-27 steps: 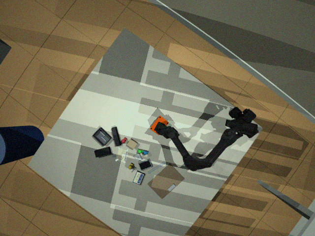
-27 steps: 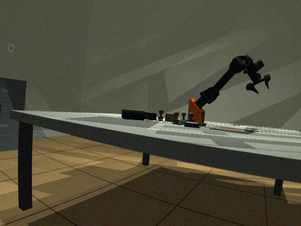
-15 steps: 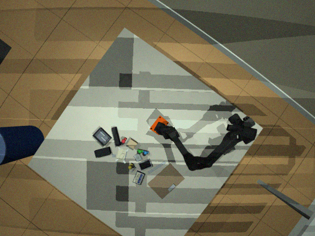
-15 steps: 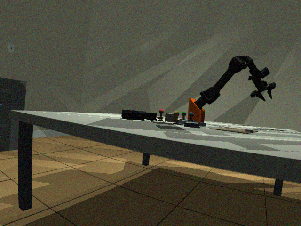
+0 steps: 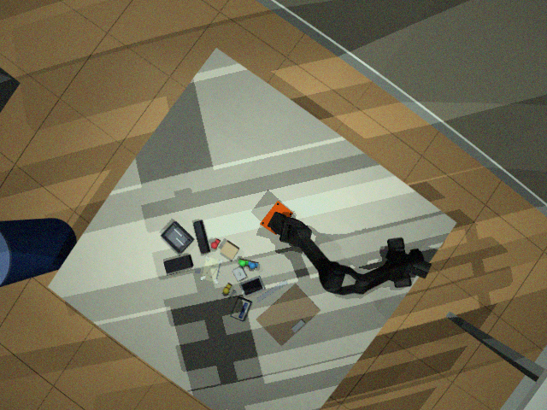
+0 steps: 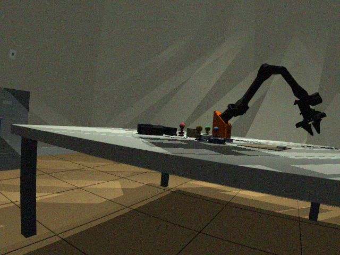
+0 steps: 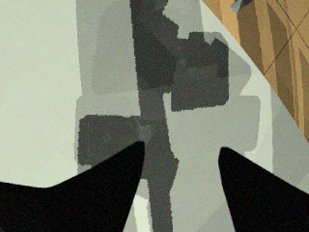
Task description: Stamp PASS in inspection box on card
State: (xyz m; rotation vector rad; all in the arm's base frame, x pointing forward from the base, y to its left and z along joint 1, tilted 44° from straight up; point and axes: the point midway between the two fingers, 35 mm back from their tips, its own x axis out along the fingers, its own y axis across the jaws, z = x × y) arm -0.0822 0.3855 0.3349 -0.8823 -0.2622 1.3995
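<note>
Right now the green-knobbed stamp is 31 cm ahead of my gripper tip, 56 cm to the right of it and 5 cm below it. Also, from my gripper tip: grey block (36 cm ahead, 55 cm to the right, 5 cm below); then dark ink pad (38 cm ahead, 48 cm to the right, 7 cm below); then blue-knobbed stamp (29 cm ahead, 52 cm to the right, 5 cm below).
</note>
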